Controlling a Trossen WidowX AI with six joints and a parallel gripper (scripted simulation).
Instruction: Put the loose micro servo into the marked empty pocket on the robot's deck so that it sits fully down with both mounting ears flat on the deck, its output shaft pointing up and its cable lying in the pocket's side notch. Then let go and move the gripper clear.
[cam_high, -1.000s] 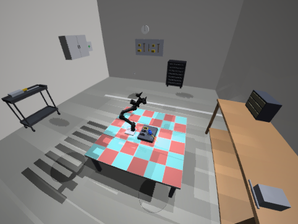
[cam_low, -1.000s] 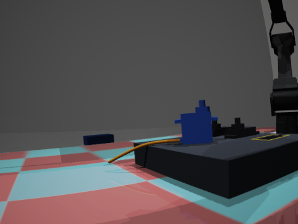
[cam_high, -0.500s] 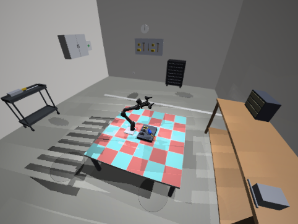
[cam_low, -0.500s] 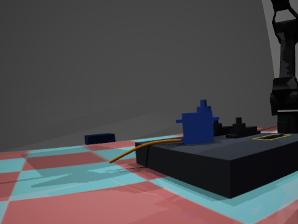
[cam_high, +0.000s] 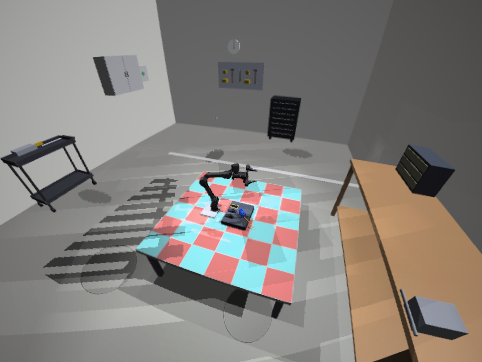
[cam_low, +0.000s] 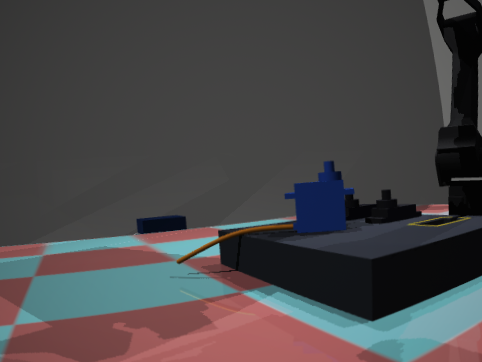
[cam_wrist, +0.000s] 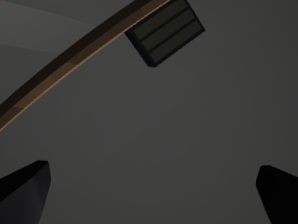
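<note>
Right now the dark robot deck is 42 cm below my gripper tip, 10 cm to the right of it and 9 cm behind it.
</note>
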